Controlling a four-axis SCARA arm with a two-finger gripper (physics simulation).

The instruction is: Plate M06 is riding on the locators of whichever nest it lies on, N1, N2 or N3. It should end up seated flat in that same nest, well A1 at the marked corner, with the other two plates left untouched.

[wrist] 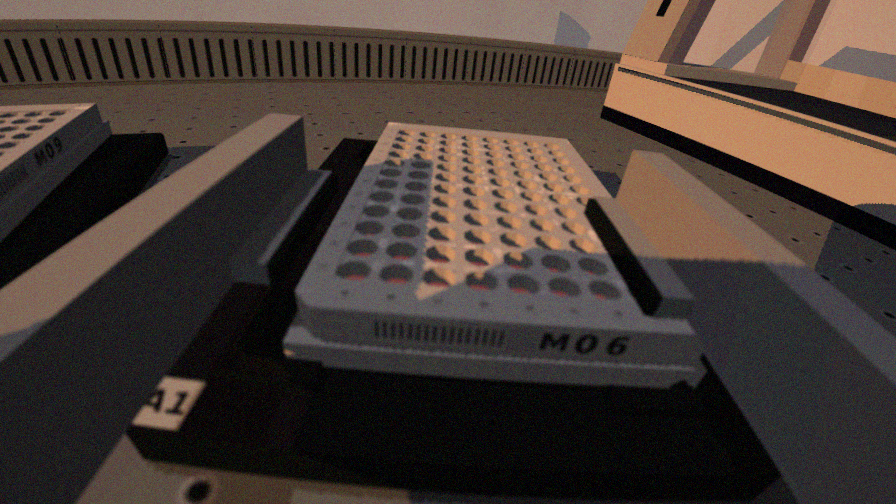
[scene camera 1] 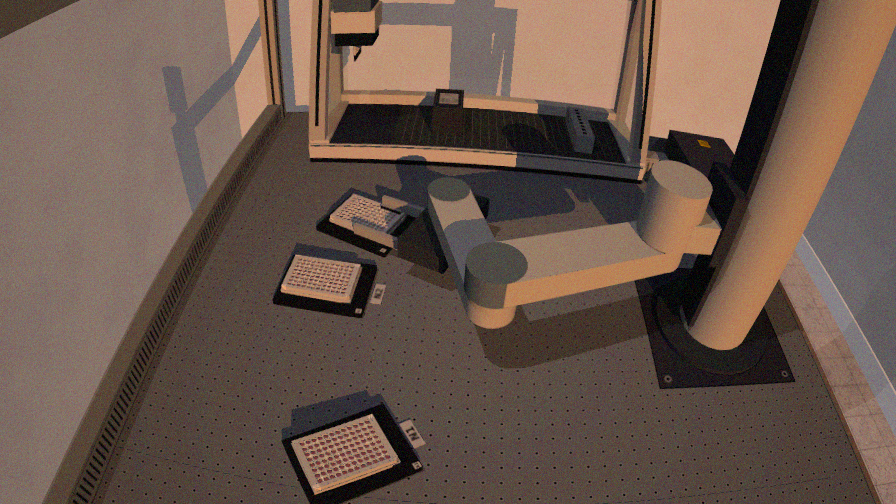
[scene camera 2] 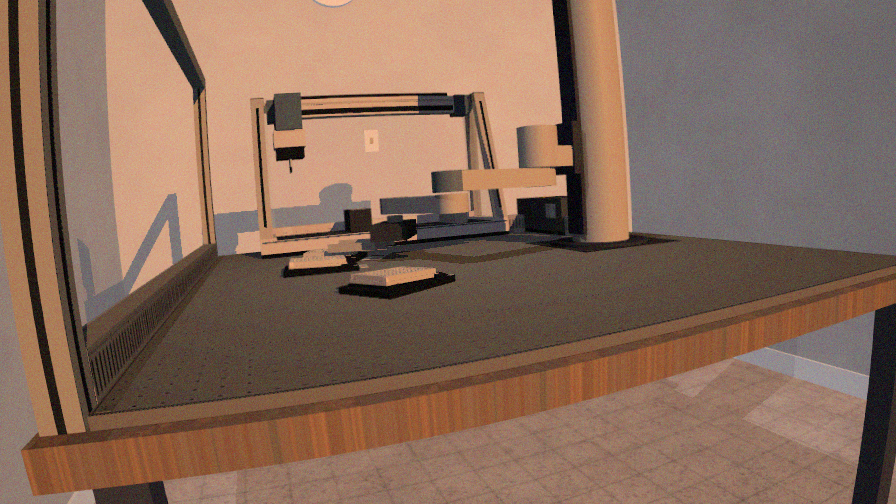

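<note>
Plate M06, a pale well plate with its label on the near face, lies on the farthest black nest and also shows in scene camera 1. It sits raised above the nest base and slightly askew. The nest's A1 tag is at the near-left corner in the wrist view. My gripper straddles the plate, one finger along each long side. A dark gap shows at the left finger, and the right pad is at the plate's right edge. The gripper is low over this nest.
Plate M09 lies on the middle nest, just left of my left finger. A third plate lies on the near nest. A gantry frame stands close behind. A slotted rail borders the table's left edge.
</note>
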